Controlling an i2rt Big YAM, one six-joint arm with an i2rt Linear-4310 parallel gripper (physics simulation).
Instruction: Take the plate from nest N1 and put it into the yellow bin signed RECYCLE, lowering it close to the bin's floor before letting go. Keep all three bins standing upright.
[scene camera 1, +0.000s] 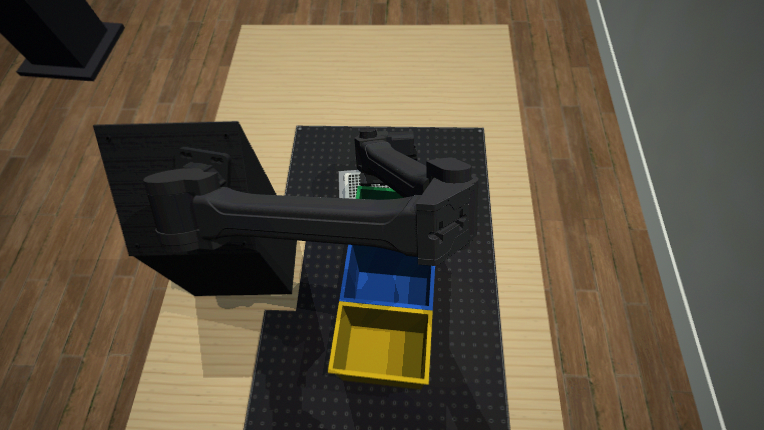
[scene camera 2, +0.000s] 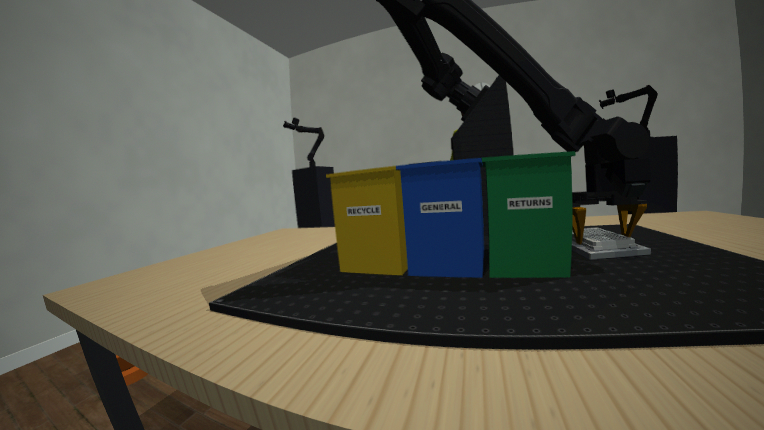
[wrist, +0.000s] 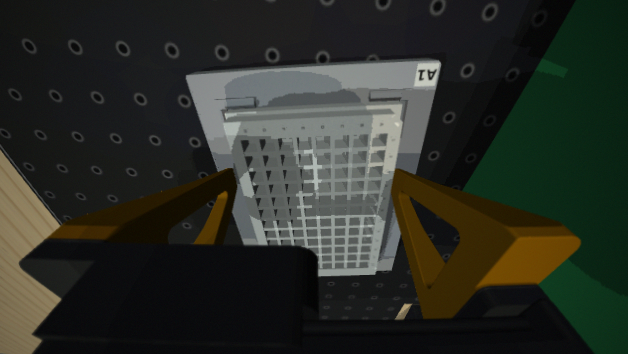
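Where they show: gripper, fingertip midpoint: (scene camera 1: 377, 186) (scene camera 2: 602, 242) (wrist: 313, 177); arm's base at its link origin: (scene camera 1: 205, 183) (scene camera 2: 478, 106).
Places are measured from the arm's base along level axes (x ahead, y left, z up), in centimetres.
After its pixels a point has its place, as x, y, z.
Note:
The pale plate with a grid of square wells (scene camera 1: 351, 182) {18.6, 23.0, -33.7} (scene camera 2: 608, 235) {24.6, 24.8, -33.8} (wrist: 345, 187) {25.4, 21.5, -34.2} sits in the grey nest (scene camera 2: 638, 251) {30.5, 27.7, -35.5} (wrist: 207, 102) {28.9, 29.2, -35.1}, whose corner tag reads A1, upside down in the wrist view. My gripper (scene camera 2: 604, 238) {25.3, 23.4, -35.0} (wrist: 313, 177) {25.3, 23.4, -35.0} is open, with its orange fingertips on either side of the plate, low near its long edges. Whether they touch it I cannot tell. The yellow RECYCLE bin (scene camera 1: 382, 377) {33.3, -25.7, -18.3} (scene camera 2: 369, 240) {40.9, -18.7, -30.3} stands upright, and no object shows inside it in scene camera 1. The arm hides the gripper and part of the plate there.
The blue GENERAL bin (scene camera 1: 345, 277) {23.8, -8.1, -18.4} (scene camera 2: 443, 240) {40.8, -6.2, -30.4} stands upright beside the yellow bin. The green RETURNS bin (scene camera 1: 374, 190) {26.9, 12.4, -18.6} (scene camera 2: 529, 240) {40.6, 6.7, -30.6} (wrist: 560, 165) {29.3, 12.7, -32.2} stands upright between the blue bin and the nest, close to my right finger in the wrist view. The arm passes above the bins.

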